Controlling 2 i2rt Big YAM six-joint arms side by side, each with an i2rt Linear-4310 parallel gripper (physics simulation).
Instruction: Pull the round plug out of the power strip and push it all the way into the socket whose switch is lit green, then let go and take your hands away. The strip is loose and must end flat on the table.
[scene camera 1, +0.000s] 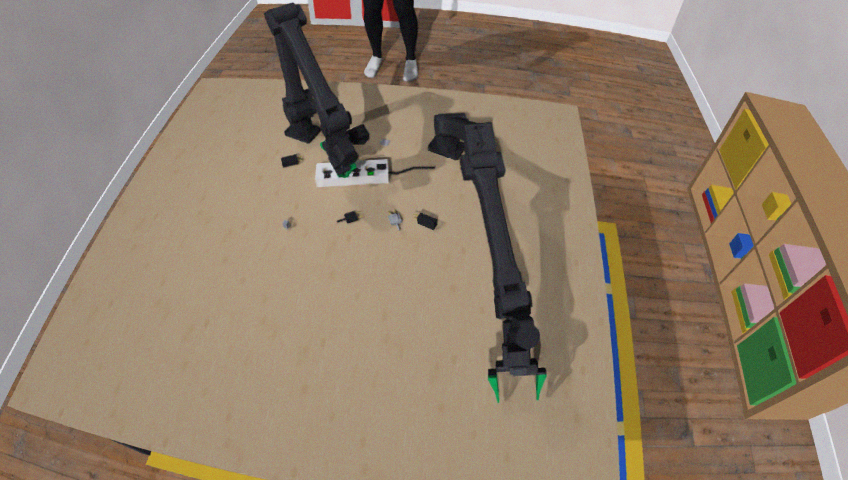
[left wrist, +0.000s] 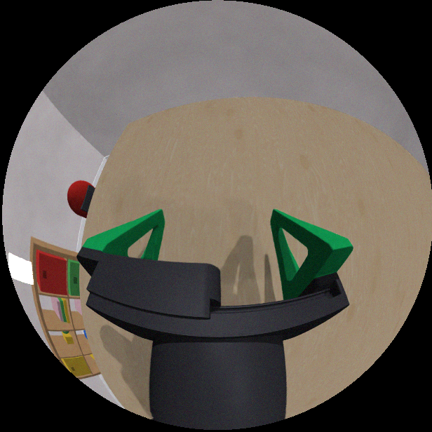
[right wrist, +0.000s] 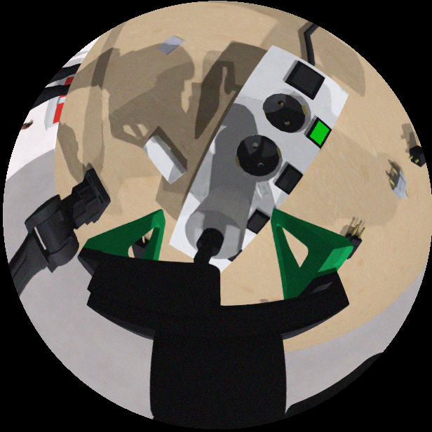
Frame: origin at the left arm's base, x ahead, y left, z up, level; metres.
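Seen in the pictures: left gripper, fingertip midpoint: (scene camera 1: 517, 400); right gripper, fingertip midpoint: (scene camera 1: 339, 166); left arm's base at its link origin: (scene camera 1: 446, 148); right arm's base at its link origin: (scene camera 1: 302, 132).
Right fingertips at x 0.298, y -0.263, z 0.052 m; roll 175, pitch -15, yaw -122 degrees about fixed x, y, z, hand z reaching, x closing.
Observation:
Offsets run from my right fingertips to a thing's top centre. "spot": to the spot under its first point.
The white power strip @[spot: dx -0.034, dy +0.138, dz -0.027 m] (scene camera 1: 380, 178) (right wrist: 257, 75) lies on the table, below the right arm in scene camera 1. The green-lit switch @[spot: dx -0.028, dy +0.104, dz -0.008 m] (scene camera 1: 370, 172) (right wrist: 319, 132) is beside the socket (right wrist: 285, 112) nearest the cable end, which is empty; the neighbouring socket (right wrist: 259, 155) is empty too. The grey round plug (right wrist: 227, 237), with a black cord stub, stands over the strip's far end from the cable; how deep it sits is unclear. My right gripper (scene camera 1: 346, 171) (right wrist: 217, 214) is open, its fingers spread on either side of the plug. My left gripper (scene camera 1: 518, 398) (left wrist: 217, 215) is open and empty, far from the strip.
Loose plugs lie around: black @[dx +0.017, dy -0.199, dz -0.030 m] (scene camera 1: 289, 160), black @[dx +0.134, dy +0.135, dz -0.038 m] (scene camera 1: 351, 217) (right wrist: 353, 242), grey @[dx +0.078, dy +0.249, dz -0.038 m] (scene camera 1: 395, 218) (right wrist: 398, 185), black @[dx +0.053, dy +0.344, dz -0.019 m] (scene camera 1: 426, 220) (right wrist: 417, 156). A small grey piece @[dx +0.264, dy -0.038, dz -0.027 m] (scene camera 1: 286, 223) lies at left. A grey block (right wrist: 162, 156) is beside the strip. The strip's black cable @[spot: dx -0.135, dy +0.199, dz -0.047 m] (scene camera 1: 410, 170) runs right.

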